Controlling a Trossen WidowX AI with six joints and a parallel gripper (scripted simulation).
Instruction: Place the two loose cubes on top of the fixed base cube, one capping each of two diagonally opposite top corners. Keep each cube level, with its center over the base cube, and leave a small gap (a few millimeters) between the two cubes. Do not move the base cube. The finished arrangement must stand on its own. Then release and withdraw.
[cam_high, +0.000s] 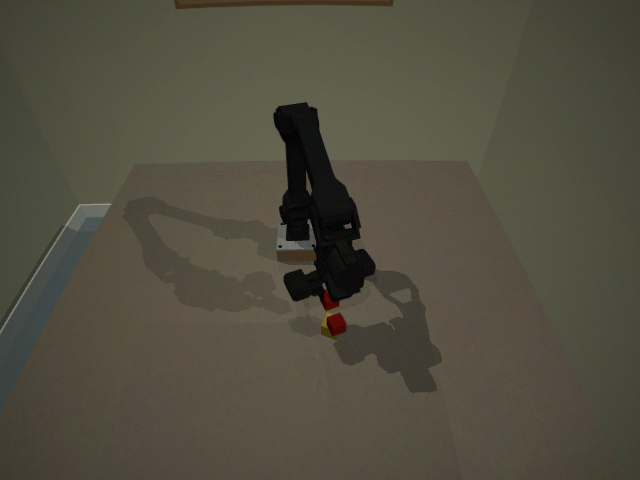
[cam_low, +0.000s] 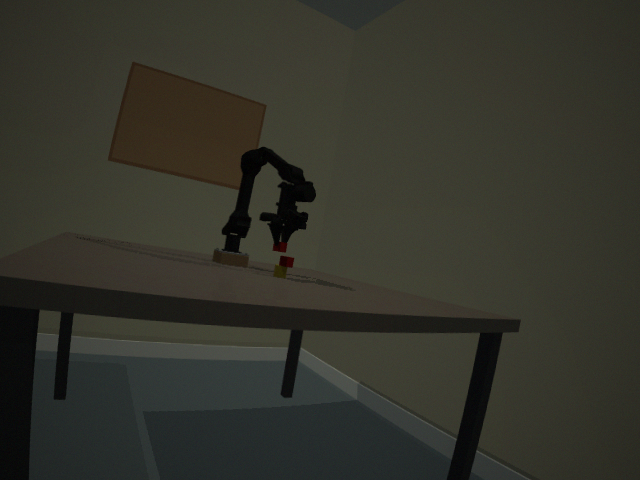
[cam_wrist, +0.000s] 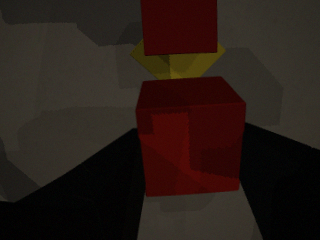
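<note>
Right now my gripper tip is 2 cm short of the yellow base cube, 1 cm to the right of it and 8 cm above it.
</note>
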